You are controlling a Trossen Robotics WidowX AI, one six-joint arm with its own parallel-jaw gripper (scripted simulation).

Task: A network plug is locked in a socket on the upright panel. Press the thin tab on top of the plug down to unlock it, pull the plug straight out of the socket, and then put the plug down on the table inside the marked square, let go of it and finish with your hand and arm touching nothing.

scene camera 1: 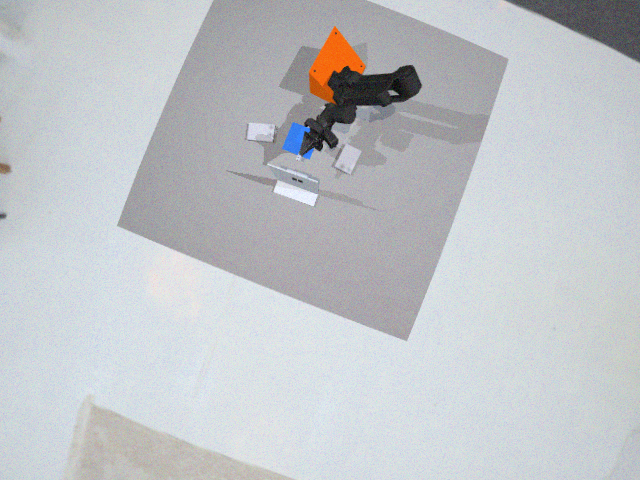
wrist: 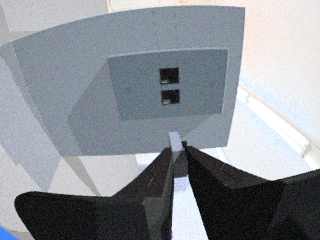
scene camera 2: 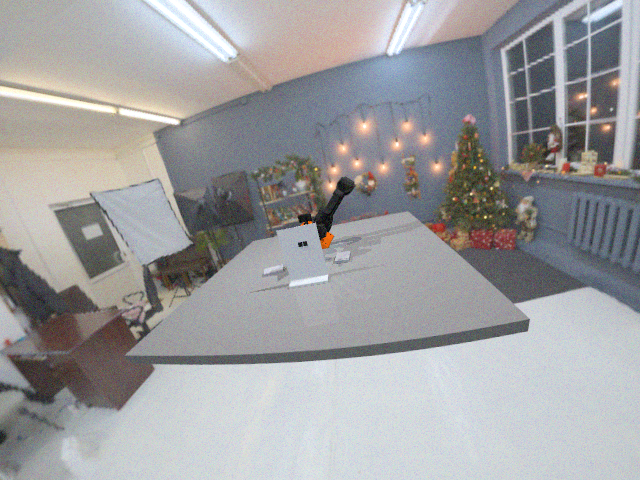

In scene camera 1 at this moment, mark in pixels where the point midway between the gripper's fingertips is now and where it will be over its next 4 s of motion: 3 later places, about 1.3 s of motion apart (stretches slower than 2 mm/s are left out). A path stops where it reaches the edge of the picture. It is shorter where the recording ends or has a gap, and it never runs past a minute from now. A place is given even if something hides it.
My gripper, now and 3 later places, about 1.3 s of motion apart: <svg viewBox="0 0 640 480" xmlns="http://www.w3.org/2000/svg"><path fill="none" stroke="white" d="M300 155L302 146L292 137L298 136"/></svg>
